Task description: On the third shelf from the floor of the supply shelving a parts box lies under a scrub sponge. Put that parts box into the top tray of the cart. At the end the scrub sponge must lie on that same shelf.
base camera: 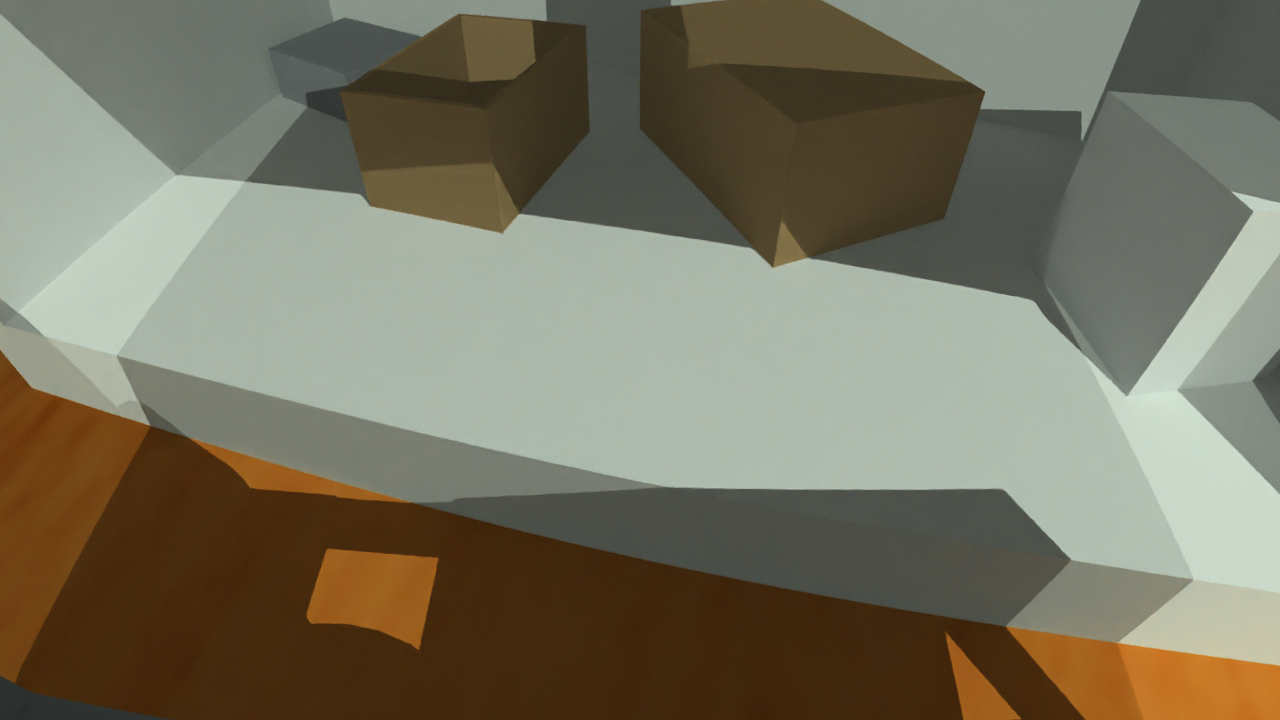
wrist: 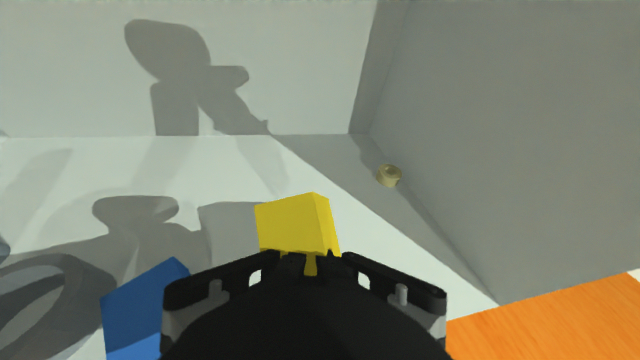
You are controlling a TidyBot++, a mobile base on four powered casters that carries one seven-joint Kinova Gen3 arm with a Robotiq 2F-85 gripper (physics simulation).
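Frame: origin at the arm's base, x right, y ahead, z up, level; metres.
Where they show: gripper, fingertip midpoint: (wrist: 310, 245).
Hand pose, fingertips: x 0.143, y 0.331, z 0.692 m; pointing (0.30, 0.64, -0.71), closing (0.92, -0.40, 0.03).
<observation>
After its pixels a point has its place.
In the wrist view my gripper (wrist: 310, 245) {x 0.143, y 0.331, z 0.692 m} is shut on a thin part of the yellow scrub sponge (wrist: 287, 225) {x 0.122, y 0.327, z 0.744 m}, which sits just beyond the fingertips. A blue box (wrist: 137, 305) {x -0.020, y 0.358, z 0.634 m}, which looks like the parts box, lies on the white shelf (wrist: 320, 162) {x 0.262, y 0.558, z 0.594 m} at the lower left, partly hidden behind the left finger. The sponge is to the right of the blue box and apart from it. Whether the sponge touches the shelf is hard to tell. The gripper and the cart's top tray do not show in the base camera view.
The wrist view shows a grey ring (wrist: 92, 285) {x -0.067, y 0.397, z 0.629 m} at the left, a small tan ring (wrist: 381, 179) {x 0.360, y 0.452, z 0.606 m} near the right side panel (wrist: 515, 140) {x 0.400, y 0.334, z 0.766 m}, and the back panel (wrist: 300, 60) {x 0.254, y 0.695, z 0.774 m}. The base view shows an open brown box (base camera: 429, 134) {x -0.144, y 0.490, z -0.253 m}, a larger brown box (base camera: 716, 156) {x 0.038, y 0.517, z -0.283 m} and a grey block (base camera: 1136, 241) {x 0.267, y 0.396, z -0.248 m}.
</observation>
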